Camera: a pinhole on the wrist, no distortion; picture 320 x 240 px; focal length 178.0 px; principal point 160.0 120.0 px. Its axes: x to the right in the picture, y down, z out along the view. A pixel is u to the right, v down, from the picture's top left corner.
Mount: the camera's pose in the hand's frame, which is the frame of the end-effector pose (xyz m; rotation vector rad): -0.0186 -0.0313 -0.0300 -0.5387 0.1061 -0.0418
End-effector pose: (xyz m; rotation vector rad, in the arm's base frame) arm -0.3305 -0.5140 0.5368 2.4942 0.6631 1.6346
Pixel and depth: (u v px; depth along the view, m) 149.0 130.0 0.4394
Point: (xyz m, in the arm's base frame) 0.0352 -0.6531 0.4632
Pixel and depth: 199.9 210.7 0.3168
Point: -0.0851 -0.6920 0.6287
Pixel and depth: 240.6 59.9 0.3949
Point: 0.0704 -0.4147 0.5694
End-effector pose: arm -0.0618 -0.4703 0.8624 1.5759 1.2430 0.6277
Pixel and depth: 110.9 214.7 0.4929
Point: 0.3190 -0.6516 1.1928
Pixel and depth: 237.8 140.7 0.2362
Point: 0.1445 -0.4221 0.8844
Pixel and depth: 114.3 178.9 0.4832
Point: 0.3204 -0.6610 1.0898
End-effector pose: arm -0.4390 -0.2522 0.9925 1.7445 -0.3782 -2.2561
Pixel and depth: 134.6 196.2 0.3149
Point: -0.5885 -0.4658 1.1481
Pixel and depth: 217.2 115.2 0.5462
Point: -0.8952 -0.5191 0.9820
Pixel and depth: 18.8 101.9 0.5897
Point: -0.8544 -0.3092 1.5919
